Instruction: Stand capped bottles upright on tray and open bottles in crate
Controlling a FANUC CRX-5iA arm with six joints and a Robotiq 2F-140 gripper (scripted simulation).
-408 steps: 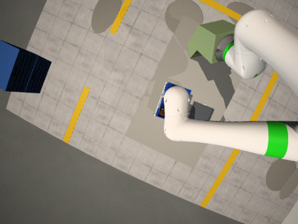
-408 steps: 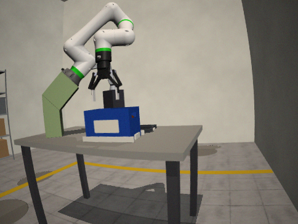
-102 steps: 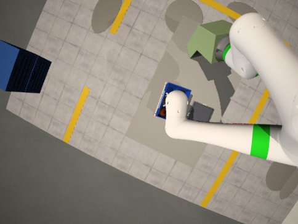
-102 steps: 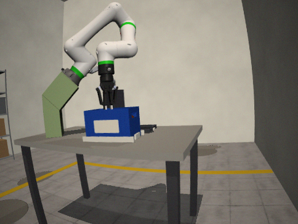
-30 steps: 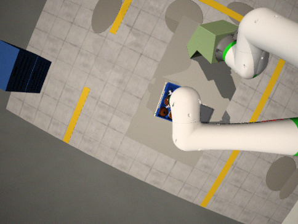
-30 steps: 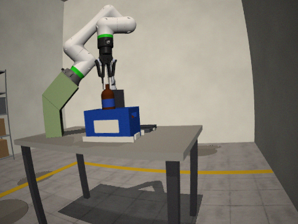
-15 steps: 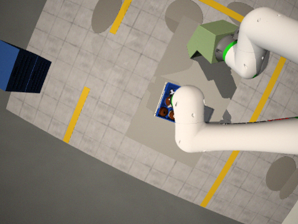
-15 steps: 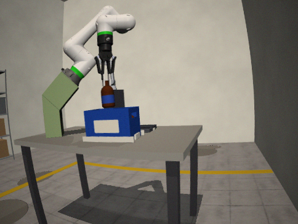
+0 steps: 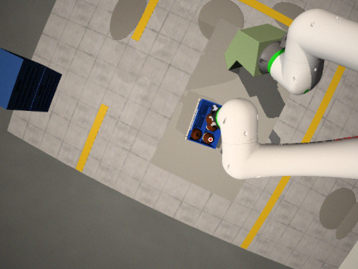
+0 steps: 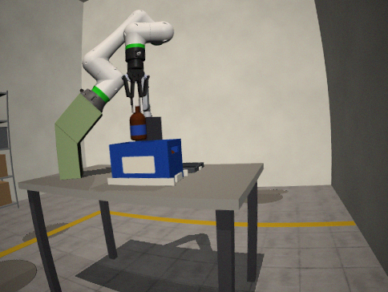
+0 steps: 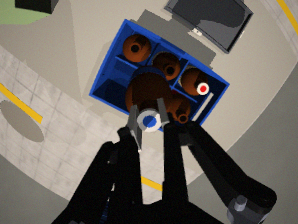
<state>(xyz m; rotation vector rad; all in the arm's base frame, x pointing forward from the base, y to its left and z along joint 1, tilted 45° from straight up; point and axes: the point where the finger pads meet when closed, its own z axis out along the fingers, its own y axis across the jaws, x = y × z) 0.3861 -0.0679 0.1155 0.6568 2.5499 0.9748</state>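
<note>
The bottle is 7 cm below my hand. Also, from my hand: crate 25 cm below, 2 cm to the left, 2 cm ahead; tray 33 cm below, 30 cm to the left, 6 cm behind.
</note>
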